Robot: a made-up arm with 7 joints.
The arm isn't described. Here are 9 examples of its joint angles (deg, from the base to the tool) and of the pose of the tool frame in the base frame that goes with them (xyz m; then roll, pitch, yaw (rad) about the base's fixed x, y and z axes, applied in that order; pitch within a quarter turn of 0, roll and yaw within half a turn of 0).
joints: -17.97 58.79 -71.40 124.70 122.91 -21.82 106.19
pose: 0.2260 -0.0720 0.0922 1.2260 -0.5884 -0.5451
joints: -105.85 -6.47 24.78 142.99 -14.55 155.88 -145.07
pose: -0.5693 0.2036 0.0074 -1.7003 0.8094 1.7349
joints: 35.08 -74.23 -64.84 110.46 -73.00 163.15 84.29
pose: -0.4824 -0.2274 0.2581 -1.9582 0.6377 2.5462
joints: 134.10 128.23 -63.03 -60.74 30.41 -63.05 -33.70
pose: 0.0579 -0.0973 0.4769 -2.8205 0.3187 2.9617
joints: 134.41 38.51 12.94 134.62 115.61 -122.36 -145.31
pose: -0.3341 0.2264 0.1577 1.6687 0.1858 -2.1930
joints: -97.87 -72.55 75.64 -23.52 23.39 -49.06 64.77
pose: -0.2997 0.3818 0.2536 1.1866 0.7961 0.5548
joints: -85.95 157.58 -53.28 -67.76 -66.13 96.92 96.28
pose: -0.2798 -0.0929 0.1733 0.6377 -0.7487 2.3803
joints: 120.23 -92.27 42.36 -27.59 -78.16 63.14 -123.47
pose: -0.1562 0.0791 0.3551 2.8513 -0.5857 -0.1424
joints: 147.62 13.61 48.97 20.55 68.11 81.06 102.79
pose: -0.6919 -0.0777 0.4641 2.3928 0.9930 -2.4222
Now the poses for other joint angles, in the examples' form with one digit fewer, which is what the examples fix.
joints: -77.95 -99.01 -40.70 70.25 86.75 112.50 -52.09
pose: -0.752 0.168 0.353 -2.732 0.689 1.511
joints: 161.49 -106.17 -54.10 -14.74 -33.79 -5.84 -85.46
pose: -0.403 -0.394 0.233 2.419 -0.723 -2.976
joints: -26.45 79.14 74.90 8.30 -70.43 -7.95 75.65
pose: -0.393 -0.123 -0.271 -0.015 -0.485 0.311
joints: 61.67 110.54 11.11 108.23 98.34 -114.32 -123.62
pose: -0.153 0.125 0.429 -0.320 -0.336 -2.811
